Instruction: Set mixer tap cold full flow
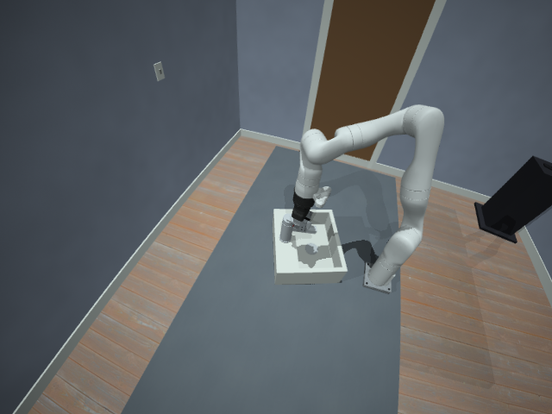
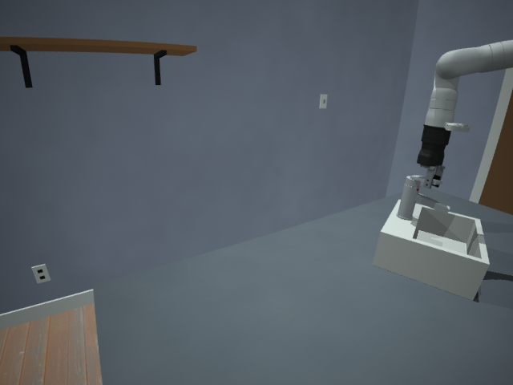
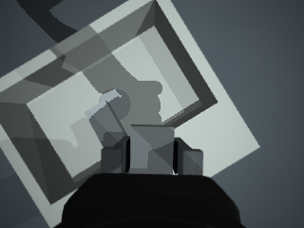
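The grey mixer tap lies 50 mm ahead of my hand, 10 mm to the right of it and 50 mm below it. Round my hand: white basin (40 mm behind, 60 mm to the right, 240 mm below); flat lever (20 mm ahead).
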